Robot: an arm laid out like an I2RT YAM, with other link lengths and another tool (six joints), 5 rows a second.
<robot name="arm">
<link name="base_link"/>
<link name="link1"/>
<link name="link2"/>
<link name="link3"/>
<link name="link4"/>
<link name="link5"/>
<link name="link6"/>
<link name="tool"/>
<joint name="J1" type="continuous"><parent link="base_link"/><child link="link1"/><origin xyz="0 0 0.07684"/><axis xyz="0 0 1"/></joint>
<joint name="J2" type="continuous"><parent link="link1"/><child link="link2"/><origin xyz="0.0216 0.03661 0.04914" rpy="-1.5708 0 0"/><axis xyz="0 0 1"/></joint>
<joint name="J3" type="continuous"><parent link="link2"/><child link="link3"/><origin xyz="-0.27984 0 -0.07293" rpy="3.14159 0 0"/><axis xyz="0 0 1"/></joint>
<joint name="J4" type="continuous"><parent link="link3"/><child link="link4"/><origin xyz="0.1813 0.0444 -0.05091"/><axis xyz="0 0 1"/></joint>
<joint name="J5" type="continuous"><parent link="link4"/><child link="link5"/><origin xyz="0.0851 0.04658 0.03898" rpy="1.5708 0 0"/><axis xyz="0 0 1"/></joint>
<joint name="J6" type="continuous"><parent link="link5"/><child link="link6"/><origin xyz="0.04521 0 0.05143" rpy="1.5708 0 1.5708"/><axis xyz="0 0 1"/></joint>
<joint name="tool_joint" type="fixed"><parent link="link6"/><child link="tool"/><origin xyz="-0.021 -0.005 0.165" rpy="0 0.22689 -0.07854"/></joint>
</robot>
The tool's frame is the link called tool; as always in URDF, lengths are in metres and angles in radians. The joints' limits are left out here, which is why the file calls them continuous.
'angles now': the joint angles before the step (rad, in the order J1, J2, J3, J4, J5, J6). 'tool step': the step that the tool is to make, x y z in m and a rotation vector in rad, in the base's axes. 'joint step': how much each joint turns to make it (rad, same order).
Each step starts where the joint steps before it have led.
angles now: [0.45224 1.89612 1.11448 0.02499 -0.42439 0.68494]
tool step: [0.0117 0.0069 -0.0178 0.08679 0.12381 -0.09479]
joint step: [-0.00002 0.07852 -0.00039 0.08042 -0.02175 0.17775]
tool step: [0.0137 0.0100 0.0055 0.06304 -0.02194 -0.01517]
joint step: [0.00073 0.04064 0.00066 0.10978 -0.01911 0.05110]
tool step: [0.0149 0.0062 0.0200 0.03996 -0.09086 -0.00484]
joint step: [0.00052 0.00713 -0.00039 0.10674 0.00660 0.00009]
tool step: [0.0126 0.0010 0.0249 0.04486 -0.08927 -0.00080]
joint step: [-0.01263 -0.00336 0.00088 0.09342 -0.01110 -0.00499]
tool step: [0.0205 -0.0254 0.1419 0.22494 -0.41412 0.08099]
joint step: [-0.12592 -0.04299 0.04273 0.38691 -0.21021 0.00418]
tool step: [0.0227 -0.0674 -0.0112 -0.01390 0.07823 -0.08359]
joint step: [-0.15604 -0.02019 0.00993 -0.10871 -0.07250 0.00113]
